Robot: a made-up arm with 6 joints.
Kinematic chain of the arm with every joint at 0, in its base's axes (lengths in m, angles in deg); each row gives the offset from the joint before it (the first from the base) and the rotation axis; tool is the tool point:
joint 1: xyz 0 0 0.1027 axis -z
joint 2: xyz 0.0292 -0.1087 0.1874 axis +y
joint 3: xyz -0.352 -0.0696 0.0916 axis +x
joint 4: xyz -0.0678 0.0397 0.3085 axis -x
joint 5: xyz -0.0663 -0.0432 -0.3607 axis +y
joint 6: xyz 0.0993 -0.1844 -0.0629 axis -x
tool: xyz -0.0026 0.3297 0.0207
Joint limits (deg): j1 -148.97..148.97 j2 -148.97..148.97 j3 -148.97..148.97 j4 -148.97..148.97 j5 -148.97..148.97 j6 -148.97..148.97
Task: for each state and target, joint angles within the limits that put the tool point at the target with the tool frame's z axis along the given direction. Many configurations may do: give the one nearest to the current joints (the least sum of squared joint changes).
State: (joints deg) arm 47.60 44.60 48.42 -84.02 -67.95 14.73
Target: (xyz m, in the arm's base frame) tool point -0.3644 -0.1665 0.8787 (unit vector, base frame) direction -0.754 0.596 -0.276
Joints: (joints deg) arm 50.72 35.80 85.51 -56.00 -39.29 -18.64
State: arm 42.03 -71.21 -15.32 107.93 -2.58 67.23
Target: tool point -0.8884 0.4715 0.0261 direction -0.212 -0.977 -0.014
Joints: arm 22.27 -91.92 -27.35 145.02 -25.69 87.38
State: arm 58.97 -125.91 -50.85 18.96 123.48 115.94
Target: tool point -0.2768 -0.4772 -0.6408 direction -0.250 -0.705 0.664
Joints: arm 90.79 -148.97 -68.87 34.75 87.10 105.37
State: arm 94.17 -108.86 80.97 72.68 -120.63 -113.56
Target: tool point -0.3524 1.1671 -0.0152 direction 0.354 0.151 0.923
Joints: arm 120.14 -67.44 53.60 122.81 -121.06 -148.97
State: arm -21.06 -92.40 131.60 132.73 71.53 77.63
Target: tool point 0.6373 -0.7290 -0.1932 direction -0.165 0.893 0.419
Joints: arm 19.39 -107.20 121.08 121.67 59.37 51.65
